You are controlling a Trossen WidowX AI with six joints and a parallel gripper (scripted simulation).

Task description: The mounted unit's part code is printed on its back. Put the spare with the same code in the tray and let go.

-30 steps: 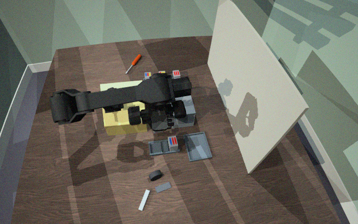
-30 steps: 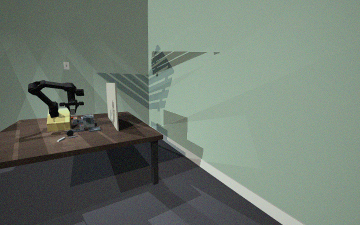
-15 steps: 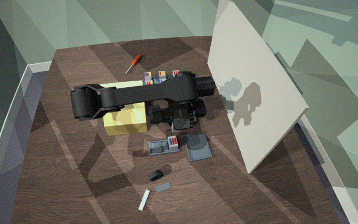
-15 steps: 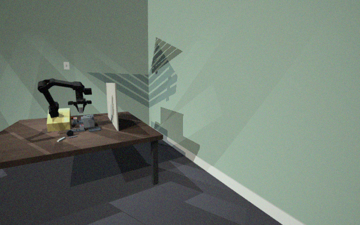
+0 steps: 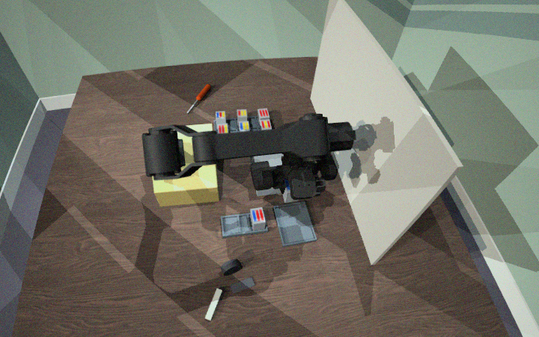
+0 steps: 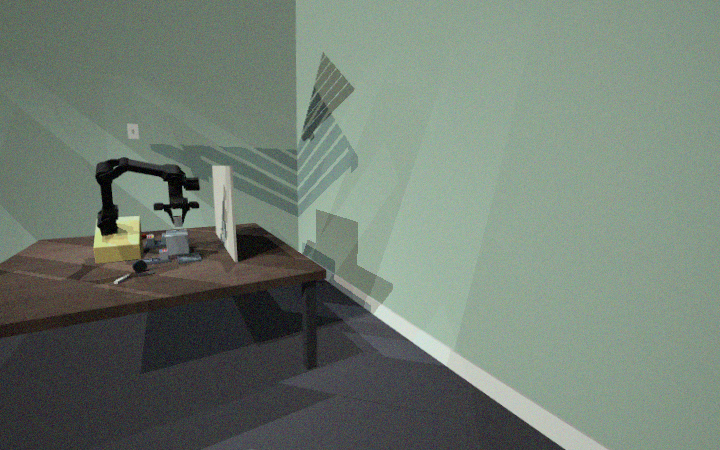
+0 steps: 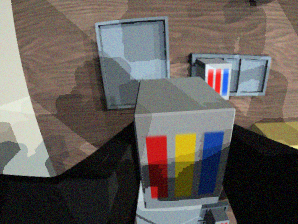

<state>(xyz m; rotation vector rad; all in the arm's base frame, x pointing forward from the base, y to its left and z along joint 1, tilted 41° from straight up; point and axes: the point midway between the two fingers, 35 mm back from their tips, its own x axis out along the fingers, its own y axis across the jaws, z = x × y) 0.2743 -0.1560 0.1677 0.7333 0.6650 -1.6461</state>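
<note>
Now: the grey tray 3 cm ahead of my gripper tip, 1 cm to the right of it and 17 cm below it. Also, from my gripper tip: grey holder 11 cm behind, 3 cm to the left, 17 cm below; beige panel 25 cm ahead, 15 cm to the left, 5 cm above; grey spare block 2 cm above.
</note>
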